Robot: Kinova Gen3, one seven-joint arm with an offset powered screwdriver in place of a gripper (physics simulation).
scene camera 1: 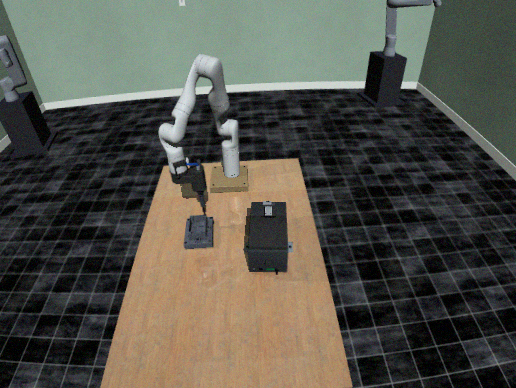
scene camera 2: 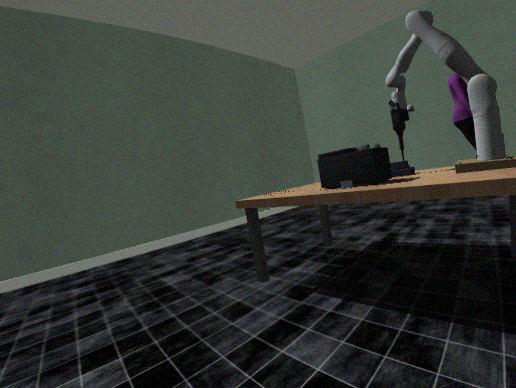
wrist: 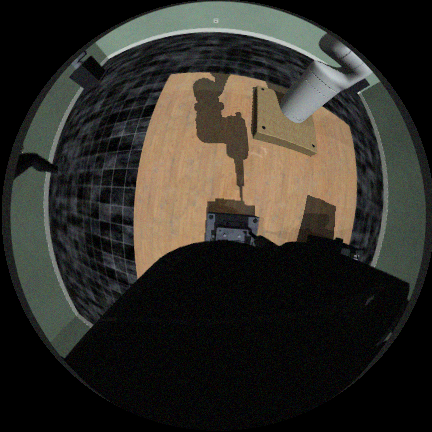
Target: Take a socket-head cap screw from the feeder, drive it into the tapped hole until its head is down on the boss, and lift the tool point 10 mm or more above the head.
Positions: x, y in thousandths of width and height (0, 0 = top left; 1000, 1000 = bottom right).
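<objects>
Black screw feeder (scene camera 1: 542, 664): 124 cm from the lens.
</objects>
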